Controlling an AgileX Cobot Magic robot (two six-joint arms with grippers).
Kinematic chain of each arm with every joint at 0, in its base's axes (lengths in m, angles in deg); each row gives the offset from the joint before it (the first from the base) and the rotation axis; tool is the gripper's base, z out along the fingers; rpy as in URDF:
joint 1: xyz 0 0 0.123 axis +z
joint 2: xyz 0 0 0 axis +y
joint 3: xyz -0.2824 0 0.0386 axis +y
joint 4: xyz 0.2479 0 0.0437 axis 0.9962 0 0.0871
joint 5: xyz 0 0 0 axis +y
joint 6: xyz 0.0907 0 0.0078 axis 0.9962 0 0.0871
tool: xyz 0 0 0 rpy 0 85 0
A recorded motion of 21 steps. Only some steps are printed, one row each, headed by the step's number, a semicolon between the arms.
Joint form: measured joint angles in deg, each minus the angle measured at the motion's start. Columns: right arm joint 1, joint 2, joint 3, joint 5, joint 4, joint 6; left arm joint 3, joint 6, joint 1, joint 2, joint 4, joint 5.
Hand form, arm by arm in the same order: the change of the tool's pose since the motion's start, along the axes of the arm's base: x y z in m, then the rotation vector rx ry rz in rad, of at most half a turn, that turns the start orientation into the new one. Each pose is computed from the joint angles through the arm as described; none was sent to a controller.
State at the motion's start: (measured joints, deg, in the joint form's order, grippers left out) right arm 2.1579 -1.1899 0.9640 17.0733 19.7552 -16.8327; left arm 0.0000 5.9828 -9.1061 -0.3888 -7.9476 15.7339
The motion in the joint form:
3: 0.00 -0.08 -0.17 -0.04 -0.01 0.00; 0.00 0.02 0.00 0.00 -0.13 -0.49
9: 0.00 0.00 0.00 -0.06 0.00 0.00; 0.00 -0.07 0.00 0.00 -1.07 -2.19
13: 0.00 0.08 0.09 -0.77 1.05 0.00; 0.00 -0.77 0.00 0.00 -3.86 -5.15
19: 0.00 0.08 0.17 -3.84 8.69 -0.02; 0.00 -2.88 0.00 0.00 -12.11 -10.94
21: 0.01 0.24 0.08 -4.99 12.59 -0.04; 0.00 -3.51 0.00 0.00 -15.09 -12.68
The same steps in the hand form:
3: -0.0002 0.0000 0.0011 0.0000 -0.0050 -0.0003; 0.0001 0.0000 0.0008 -0.0033 -0.0081 0.0009
9: 0.0000 0.0000 0.0001 0.0001 -0.0010 -0.0004; 0.0006 0.0000 0.0035 -0.0260 -0.0341 0.0041
13: 0.0004 0.0001 0.0007 0.0190 -0.0089 -0.0030; 0.0011 -0.0002 0.0082 -0.0947 -0.0740 0.0108
19: 0.0011 0.0010 0.0059 0.1551 -0.0511 -0.0138; 0.0016 0.0005 0.0175 -0.2900 -0.1394 0.0304
21: 0.0015 0.0013 0.0085 0.2240 -0.0645 -0.0185; 0.0016 0.0012 0.0202 -0.3572 -0.1569 0.0384

